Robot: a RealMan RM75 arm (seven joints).
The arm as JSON. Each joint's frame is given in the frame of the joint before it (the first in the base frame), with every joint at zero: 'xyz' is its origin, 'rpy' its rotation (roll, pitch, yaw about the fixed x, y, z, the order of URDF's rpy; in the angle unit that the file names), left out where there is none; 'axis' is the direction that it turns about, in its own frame. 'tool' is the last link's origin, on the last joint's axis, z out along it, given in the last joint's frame.
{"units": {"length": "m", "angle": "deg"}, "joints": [
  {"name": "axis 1", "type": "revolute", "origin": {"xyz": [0.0, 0.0, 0.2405]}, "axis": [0.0, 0.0, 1.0]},
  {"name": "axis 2", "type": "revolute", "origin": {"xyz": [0.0, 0.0, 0.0]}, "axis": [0.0, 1.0, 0.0]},
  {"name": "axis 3", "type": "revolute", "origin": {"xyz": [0.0, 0.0, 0.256]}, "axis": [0.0, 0.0, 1.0]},
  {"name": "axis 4", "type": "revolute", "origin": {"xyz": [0.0, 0.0, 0.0]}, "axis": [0.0, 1.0, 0.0]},
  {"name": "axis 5", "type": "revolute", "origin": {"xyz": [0.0, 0.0, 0.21]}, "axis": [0.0, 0.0, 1.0]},
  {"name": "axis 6", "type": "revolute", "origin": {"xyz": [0.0, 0.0, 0.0]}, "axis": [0.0, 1.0, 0.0]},
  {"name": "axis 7", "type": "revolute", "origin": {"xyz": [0.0, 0.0, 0.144]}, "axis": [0.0, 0.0, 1.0]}
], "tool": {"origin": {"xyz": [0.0, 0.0, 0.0]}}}
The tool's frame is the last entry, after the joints.
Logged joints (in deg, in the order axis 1, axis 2, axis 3, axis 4, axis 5, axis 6, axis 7), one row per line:
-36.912 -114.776 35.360 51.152 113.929 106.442 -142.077
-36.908 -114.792 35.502 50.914 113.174 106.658 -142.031
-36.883 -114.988 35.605 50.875 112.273 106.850 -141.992
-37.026 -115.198 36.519 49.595 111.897 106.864 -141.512
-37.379 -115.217 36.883 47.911 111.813 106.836 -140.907
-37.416 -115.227 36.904 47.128 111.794 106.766 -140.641
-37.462 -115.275 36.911 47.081 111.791 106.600 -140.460
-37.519 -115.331 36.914 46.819 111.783 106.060 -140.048
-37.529 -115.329 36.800 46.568 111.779 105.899 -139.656
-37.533 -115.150 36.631 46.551 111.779 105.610 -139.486
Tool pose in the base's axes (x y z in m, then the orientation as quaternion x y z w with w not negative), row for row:
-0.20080 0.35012 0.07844 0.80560 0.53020 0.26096 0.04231
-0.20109 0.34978 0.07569 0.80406 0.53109 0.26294 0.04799
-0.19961 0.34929 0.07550 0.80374 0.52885 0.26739 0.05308
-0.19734 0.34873 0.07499 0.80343 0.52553 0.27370 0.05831
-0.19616 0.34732 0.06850 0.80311 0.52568 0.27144 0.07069
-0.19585 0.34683 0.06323 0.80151 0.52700 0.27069 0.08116
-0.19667 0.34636 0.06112 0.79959 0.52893 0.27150 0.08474
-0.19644 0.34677 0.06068 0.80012 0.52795 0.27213 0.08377
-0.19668 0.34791 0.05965 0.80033 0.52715 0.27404 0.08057
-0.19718 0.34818 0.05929 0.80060 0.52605 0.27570 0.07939
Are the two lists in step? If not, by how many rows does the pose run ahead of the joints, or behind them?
The pose runs 1 row behind the joints: the pose in row i belongs to the joints in row i - 1.
